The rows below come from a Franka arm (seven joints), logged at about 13 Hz.
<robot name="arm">
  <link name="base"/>
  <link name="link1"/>
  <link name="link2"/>
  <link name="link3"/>
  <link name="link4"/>
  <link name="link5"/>
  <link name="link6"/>
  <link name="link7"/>
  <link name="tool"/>
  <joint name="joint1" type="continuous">
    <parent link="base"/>
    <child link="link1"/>
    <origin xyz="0 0 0.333" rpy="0 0 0"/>
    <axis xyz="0 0 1"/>
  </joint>
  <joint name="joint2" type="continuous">
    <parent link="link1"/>
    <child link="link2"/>
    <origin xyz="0 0 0" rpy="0 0 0"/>
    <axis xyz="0 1 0"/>
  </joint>
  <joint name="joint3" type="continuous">
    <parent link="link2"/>
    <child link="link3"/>
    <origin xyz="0 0 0.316" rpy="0 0 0"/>
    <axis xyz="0 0 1"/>
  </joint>
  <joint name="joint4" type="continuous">
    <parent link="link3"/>
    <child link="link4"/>
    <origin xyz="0.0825 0 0" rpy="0 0 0"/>
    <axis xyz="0 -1 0"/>
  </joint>
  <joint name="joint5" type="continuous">
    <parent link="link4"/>
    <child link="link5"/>
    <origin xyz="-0.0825 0 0.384" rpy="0 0 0"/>
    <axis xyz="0 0 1"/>
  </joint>
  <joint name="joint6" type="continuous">
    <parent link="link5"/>
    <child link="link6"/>
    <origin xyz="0 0 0" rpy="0 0 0"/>
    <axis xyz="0 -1 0"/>
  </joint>
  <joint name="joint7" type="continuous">
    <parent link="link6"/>
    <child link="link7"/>
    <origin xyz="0.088 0 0" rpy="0 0 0"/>
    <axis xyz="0 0 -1"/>
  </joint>
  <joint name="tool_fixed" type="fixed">
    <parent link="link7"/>
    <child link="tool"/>
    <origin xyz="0 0 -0.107" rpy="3.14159 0 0"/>
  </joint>
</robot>
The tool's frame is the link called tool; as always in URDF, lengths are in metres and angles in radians. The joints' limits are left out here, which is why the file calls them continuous.
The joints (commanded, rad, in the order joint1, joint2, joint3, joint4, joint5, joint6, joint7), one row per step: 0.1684 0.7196 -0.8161 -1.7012 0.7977 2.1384 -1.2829; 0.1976 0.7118 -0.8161 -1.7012 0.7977 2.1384 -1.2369; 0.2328 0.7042 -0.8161 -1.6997 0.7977 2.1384 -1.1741; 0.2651 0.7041 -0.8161 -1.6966 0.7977 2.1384 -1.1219; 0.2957 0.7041 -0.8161 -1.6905 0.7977 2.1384 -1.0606; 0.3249 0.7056 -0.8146 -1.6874 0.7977 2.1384 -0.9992; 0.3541 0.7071 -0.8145 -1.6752 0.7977 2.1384 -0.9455; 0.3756 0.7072 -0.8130 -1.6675 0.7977 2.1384 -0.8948; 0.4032 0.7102 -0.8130 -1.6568 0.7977 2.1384 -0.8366; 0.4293 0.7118 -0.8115 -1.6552 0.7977 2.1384 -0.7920; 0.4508 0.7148 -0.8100 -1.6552 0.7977 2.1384 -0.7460; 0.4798 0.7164 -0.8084 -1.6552 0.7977 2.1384 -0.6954; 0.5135 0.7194 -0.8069 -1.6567 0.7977 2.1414 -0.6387; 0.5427 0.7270 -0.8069 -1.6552 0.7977 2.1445 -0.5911; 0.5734 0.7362 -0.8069 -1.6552 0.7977 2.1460 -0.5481; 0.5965 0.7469 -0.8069 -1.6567 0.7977 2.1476 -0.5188; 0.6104 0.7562 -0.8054 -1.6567 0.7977 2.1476 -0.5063
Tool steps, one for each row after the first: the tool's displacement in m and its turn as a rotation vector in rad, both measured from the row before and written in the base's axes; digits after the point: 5 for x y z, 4 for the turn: 0.00961 0.01737 0.00409 0.0070 -0.0028 -0.0162; 0.01128 0.02139 0.00458 0.0090 -0.0017 -0.0260; 0.00989 0.02003 0.00126 0.0056 0.0034 -0.0177; 0.00979 0.01959 0.00238 0.0057 0.0022 -0.0269; 0.00805 0.01949 0.00001 0.0073 0.0065 -0.0287; 0.01014 0.02008 0.00396 0.0028 -0.0022 -0.0178; 0.00686 0.01566 0.00258 0.0054 0.0002 -0.0236; 0.00814 0.01948 0.00262 0.0039 0.0010 -0.0246; 0.00478 0.01830 -0.00064 0.0058 0.0062 -0.0158; 0.00313 0.01509 -0.00203 0.0055 0.0091 -0.0226; 0.00373 0.02027 -0.00130 0.0064 0.0086 -0.0196; 0.00330 0.02299 -0.00236 0.0045 0.0097 -0.0222; 0.00281 0.01964 -0.00326 -0.0005 0.0092 -0.0175; 0.00167 0.02051 -0.00486 -0.0014 0.0123 -0.0119; 0.00026 0.01499 -0.00624 -0.0040 0.0127 -0.0068; -0.00001 0.00993 -0.00546 -0.0035 0.0098 0.0026
